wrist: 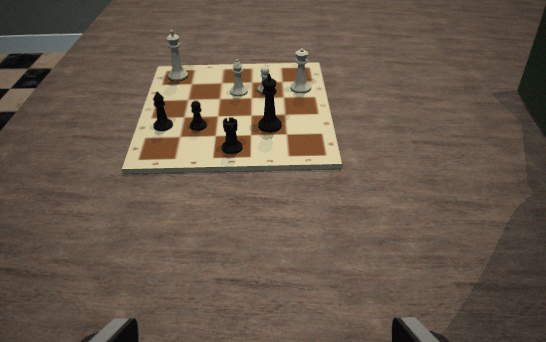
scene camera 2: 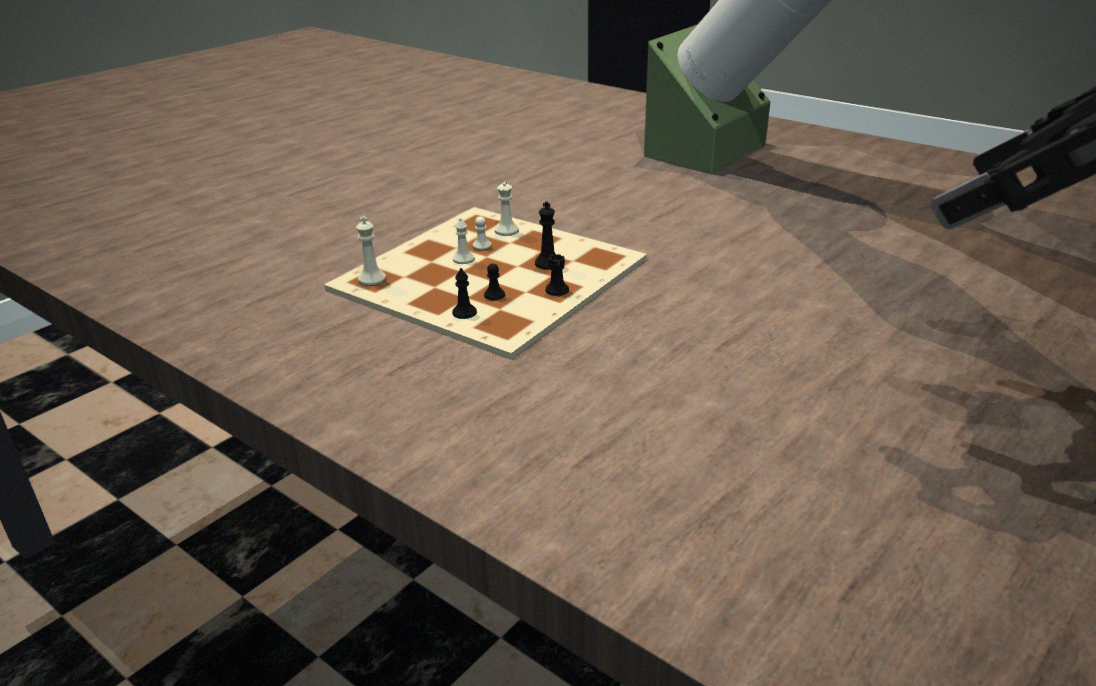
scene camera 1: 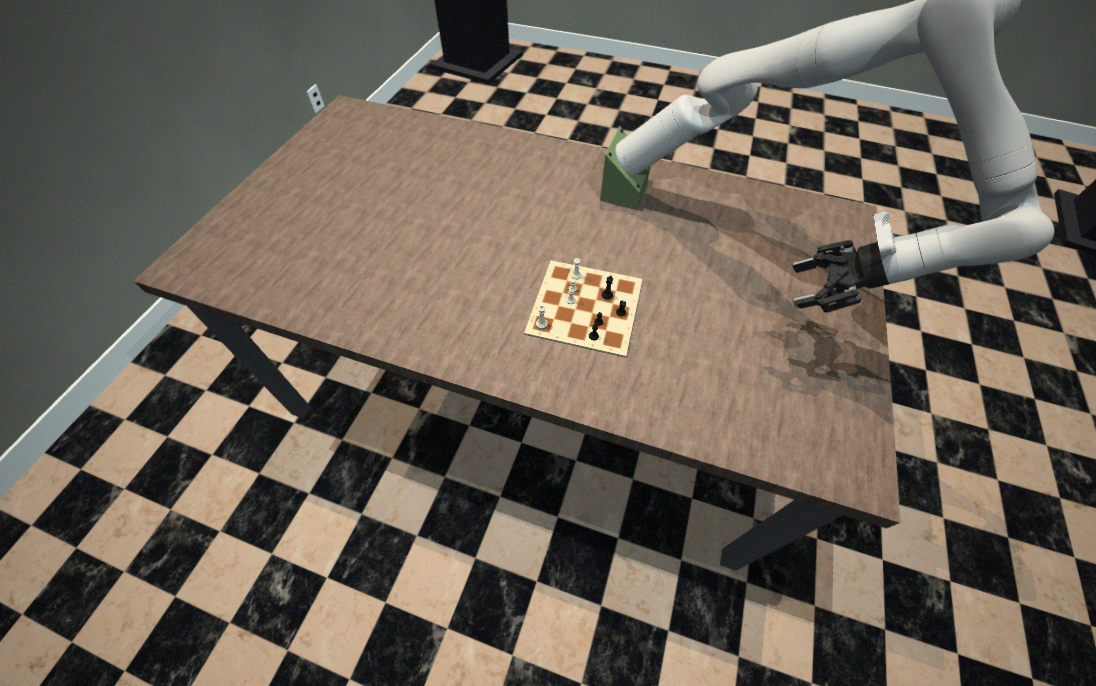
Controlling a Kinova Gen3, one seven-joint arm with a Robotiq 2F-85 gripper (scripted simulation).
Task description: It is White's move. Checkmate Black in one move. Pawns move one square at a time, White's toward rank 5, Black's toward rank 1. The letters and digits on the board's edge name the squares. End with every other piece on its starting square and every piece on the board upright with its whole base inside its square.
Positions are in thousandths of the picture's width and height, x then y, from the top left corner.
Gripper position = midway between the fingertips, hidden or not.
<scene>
I see my gripper (scene camera 2: 875,281), a white king (scene camera 2: 339,402), a black king (scene camera 2: 499,311), a chessboard (scene camera 2: 384,419) and a white queen (scene camera 2: 462,332).
The black king is seen too in the wrist view (wrist: 494,361). The chessboard is seen too in the wrist view (wrist: 561,411) and in scene camera 1 (scene camera 1: 521,473). My gripper is seen too in scene camera 1 (scene camera 1: 724,416).
</scene>
